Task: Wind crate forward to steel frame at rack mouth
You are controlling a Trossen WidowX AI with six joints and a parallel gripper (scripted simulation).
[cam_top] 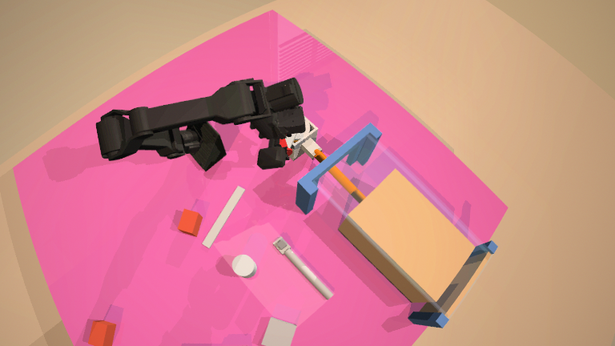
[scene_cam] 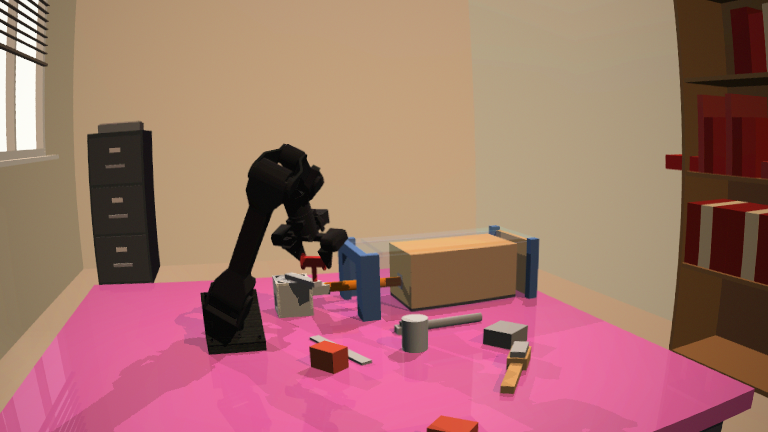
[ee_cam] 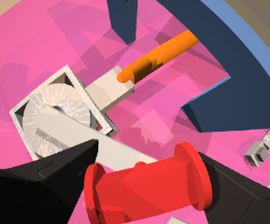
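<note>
Right now the red knob is 1 cm to the right of my gripper tip and 1 cm behind it. The rest, counted from my gripper tip: blue steel frame 10 cm ahead, 8 cm to the left, 3 cm below; then winch 10 cm below, 8 cm behind, 6 cm to the left; then winch handle 3 cm below, 3 cm behind, 2 cm to the left.
</note>
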